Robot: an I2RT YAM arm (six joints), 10 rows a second.
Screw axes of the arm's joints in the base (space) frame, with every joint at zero. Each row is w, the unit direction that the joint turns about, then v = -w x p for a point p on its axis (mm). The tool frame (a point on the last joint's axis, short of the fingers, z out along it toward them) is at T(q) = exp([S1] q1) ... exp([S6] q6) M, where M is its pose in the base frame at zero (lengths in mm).
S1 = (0, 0, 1, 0, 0, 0)
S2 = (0, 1, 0, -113.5, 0, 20)
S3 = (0, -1, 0, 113.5, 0, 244)
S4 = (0, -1, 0, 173.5, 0, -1)
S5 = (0, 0, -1, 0, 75, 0)
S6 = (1, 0, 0, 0, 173.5, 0)
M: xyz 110.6 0 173.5 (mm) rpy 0 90 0 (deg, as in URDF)
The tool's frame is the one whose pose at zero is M.
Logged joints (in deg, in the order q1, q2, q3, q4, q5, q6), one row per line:
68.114, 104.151, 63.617, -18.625, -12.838, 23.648
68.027, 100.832, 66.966, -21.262, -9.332, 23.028
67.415, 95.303, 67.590, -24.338, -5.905, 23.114
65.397, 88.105, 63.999, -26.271, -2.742, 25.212
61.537, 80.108, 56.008, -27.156, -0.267, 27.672
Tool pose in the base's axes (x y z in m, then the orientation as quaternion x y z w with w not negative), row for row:
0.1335, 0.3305, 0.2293, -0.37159, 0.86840, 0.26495, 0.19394
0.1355, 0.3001, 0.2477, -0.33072, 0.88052, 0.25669, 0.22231
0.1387, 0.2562, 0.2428, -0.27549, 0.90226, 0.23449, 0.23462
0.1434, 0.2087, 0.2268, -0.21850, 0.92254, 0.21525, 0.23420
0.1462, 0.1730, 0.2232, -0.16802, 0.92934, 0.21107, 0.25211
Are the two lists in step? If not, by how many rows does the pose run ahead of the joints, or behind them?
The pose runs 2 rows ahead of the joints: the pose in row i belongs to the joints in row i + 2.
